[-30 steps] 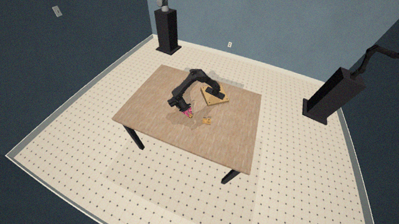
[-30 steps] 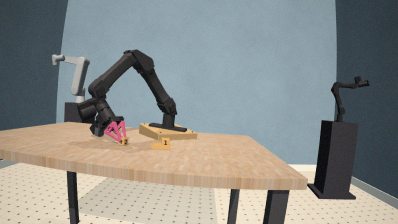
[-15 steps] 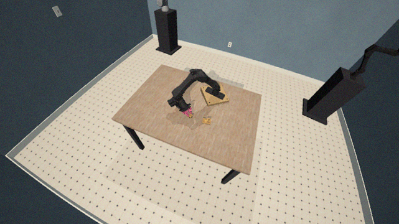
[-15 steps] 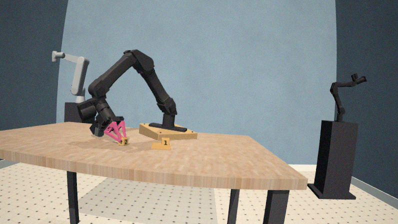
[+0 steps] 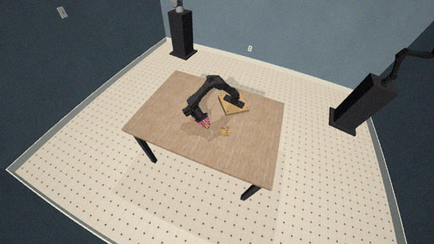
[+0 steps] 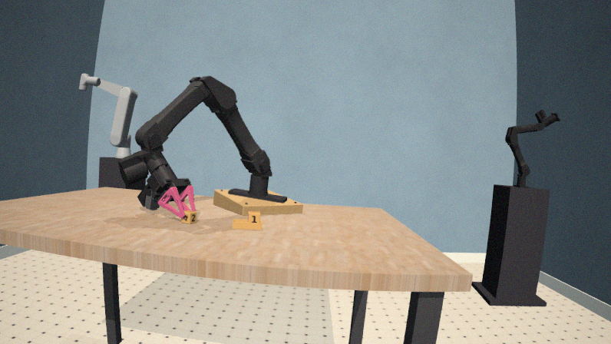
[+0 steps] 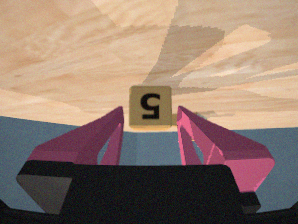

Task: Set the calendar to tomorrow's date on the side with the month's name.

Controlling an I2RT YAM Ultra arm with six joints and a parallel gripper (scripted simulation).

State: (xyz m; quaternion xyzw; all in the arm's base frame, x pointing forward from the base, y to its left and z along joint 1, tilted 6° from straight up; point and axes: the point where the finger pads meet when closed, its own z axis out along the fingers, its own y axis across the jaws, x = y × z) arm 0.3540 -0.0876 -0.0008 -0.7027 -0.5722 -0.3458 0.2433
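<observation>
Now: hand 1 cm to the right of the digit cube and 1 cm above it. Also, from my hand: tan tray 3 cm behind, 16 cm to the left, 1 cm below.
</observation>
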